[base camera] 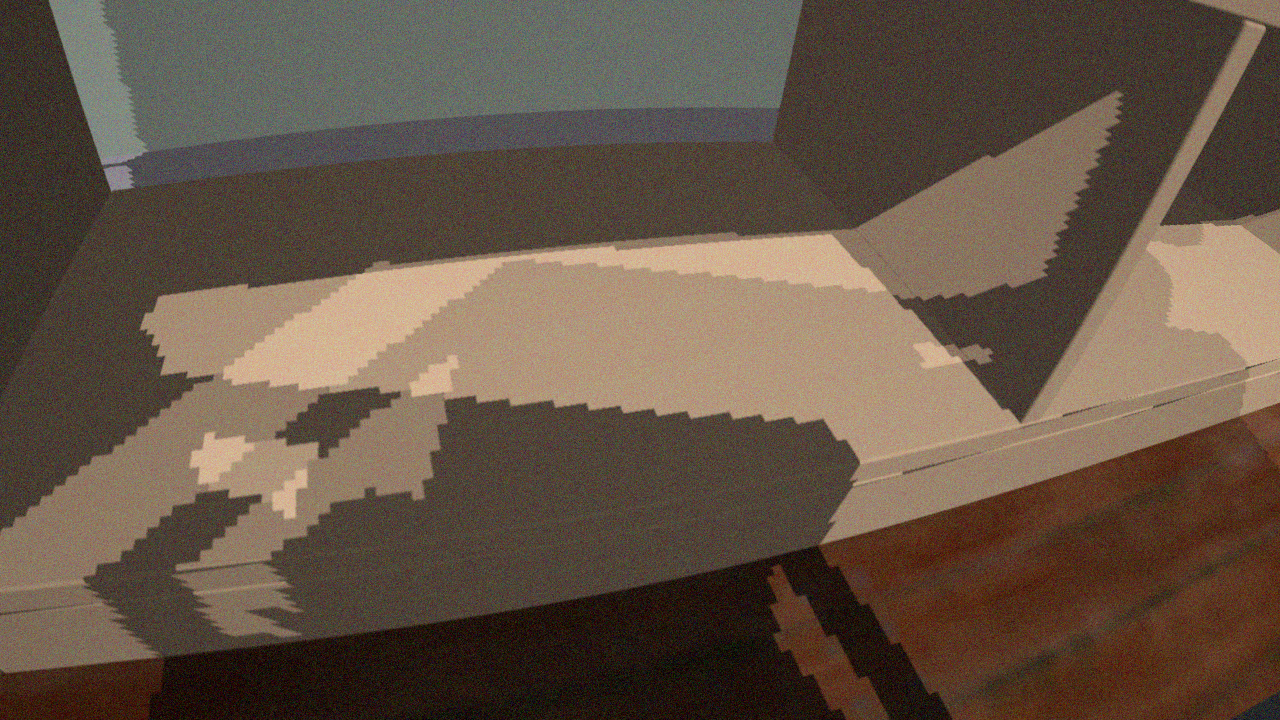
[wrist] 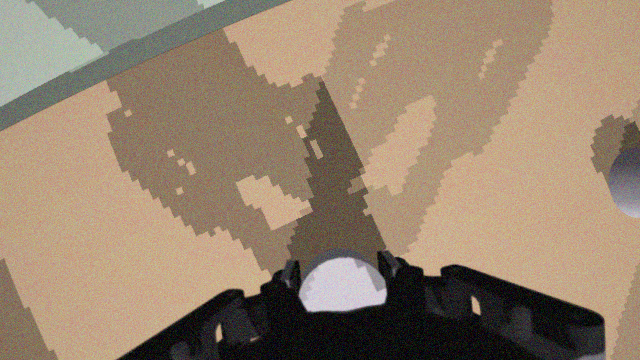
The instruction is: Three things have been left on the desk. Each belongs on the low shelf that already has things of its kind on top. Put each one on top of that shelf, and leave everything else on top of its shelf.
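Note:
My gripper (wrist: 339, 271) is shut on a pale grey-white cylinder (wrist: 345, 287), whose round end shows between the fingertips at the bottom middle of the wrist view. They are over the tan top of a low shelf (wrist: 65, 200); the gap beneath the cylinder cannot be told. Another pale cylinder (wrist: 627, 185) stands on that top, cut off by the right edge of the wrist view. In the base view a tan low shelf (base camera: 1143, 223) shows its open compartments and an upright divider; its top is mostly out of view. The gripper and the desk do not show there.
A grey-green wall (wrist: 150, 25) (base camera: 447, 62) runs behind the shelf. Dark gripper and arm shadows fall over the shelf top. In the base view, the shelf's front bottom edge (base camera: 1074, 456) runs across close ahead, with reddish-brown wood floor (base camera: 1074, 555) before it.

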